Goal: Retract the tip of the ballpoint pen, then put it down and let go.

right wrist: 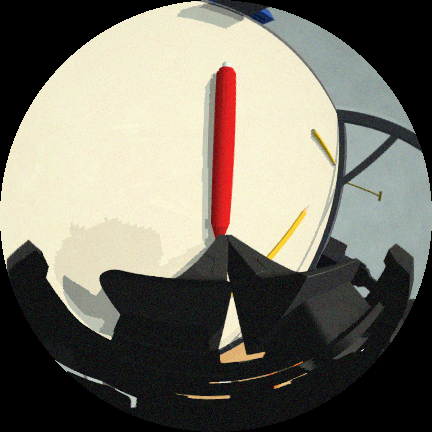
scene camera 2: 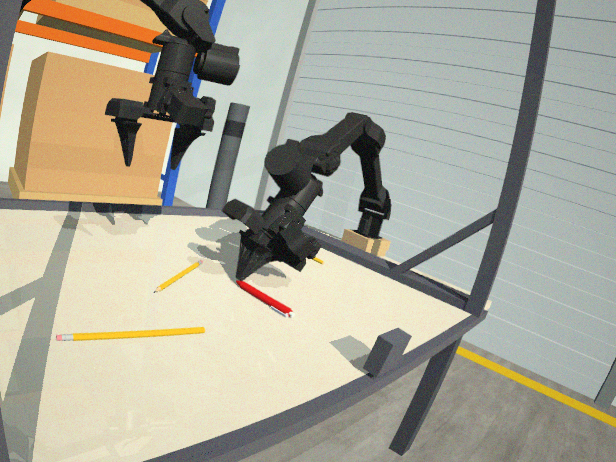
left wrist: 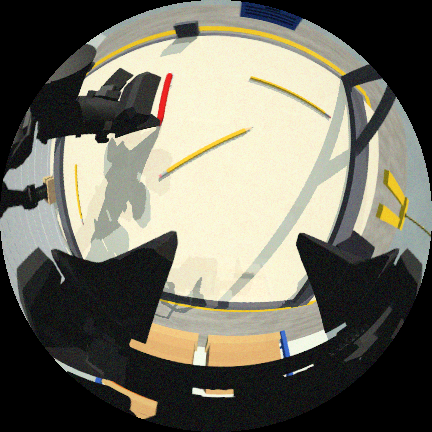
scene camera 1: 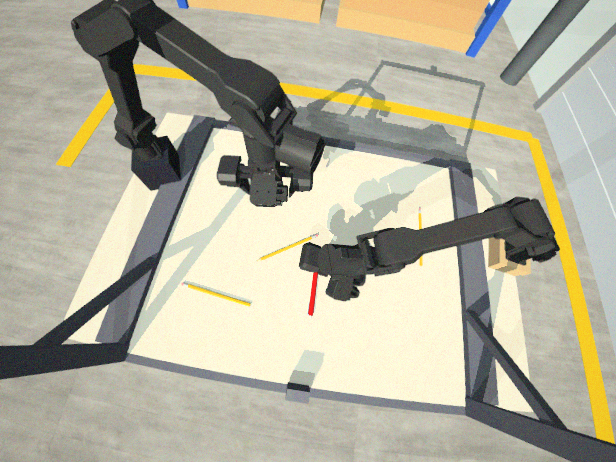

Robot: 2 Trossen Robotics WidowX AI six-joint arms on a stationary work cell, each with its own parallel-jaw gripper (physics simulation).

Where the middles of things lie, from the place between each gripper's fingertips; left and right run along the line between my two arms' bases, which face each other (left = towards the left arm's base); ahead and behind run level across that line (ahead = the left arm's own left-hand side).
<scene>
My right hand is 6 cm past the red ballpoint pen (right wrist: 225,86) and 1 cm to the left of it. Also, from my right hand: tan block (scene camera 1: 496,256): 18 cm ahead, 56 cm to the right, 1 cm above; then small grey block (scene camera 2: 389,347): 29 cm behind, 2 cm to the right, 2 cm above.
Right now my left hand is 160 mm past the red ballpoint pen, 160 mm to the left of it and 160 mm above it. Round my left hand: tan block: 80 mm ahead, 710 mm to the right, 140 mm below; then small grey block: 390 mm behind, 170 mm to the right, 130 mm below.
</scene>
